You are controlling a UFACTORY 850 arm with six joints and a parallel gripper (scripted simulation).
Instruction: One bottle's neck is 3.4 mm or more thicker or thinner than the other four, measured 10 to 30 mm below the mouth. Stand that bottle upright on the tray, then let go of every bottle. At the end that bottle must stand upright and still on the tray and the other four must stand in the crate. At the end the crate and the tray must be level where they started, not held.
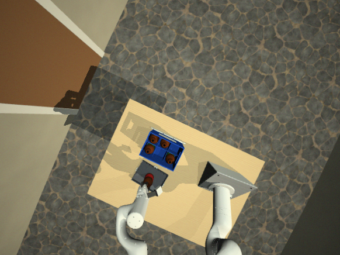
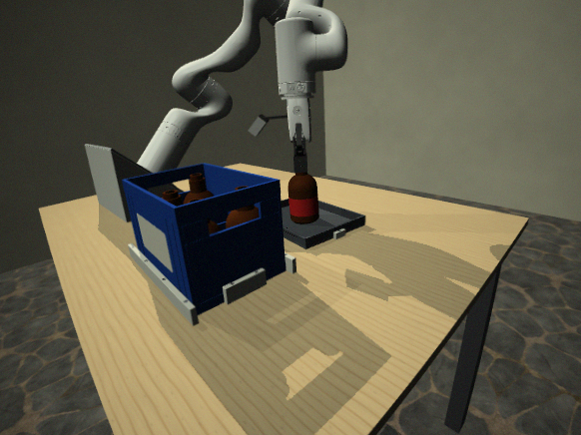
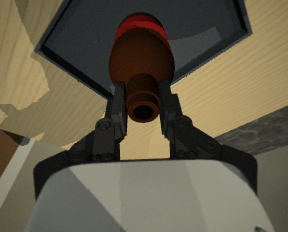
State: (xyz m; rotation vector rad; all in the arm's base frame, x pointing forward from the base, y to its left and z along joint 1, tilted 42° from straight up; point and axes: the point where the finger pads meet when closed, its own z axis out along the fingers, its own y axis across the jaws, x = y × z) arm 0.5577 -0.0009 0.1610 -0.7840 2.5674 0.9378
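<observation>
Right now my hand is 140 mm above the dark tray. From my hand the other things lie so: blue crate 30 mm behind, 280 mm to the right, 70 mm below; then brown bottle 110 mm behind, 220 mm to the right, 70 mm below.
</observation>
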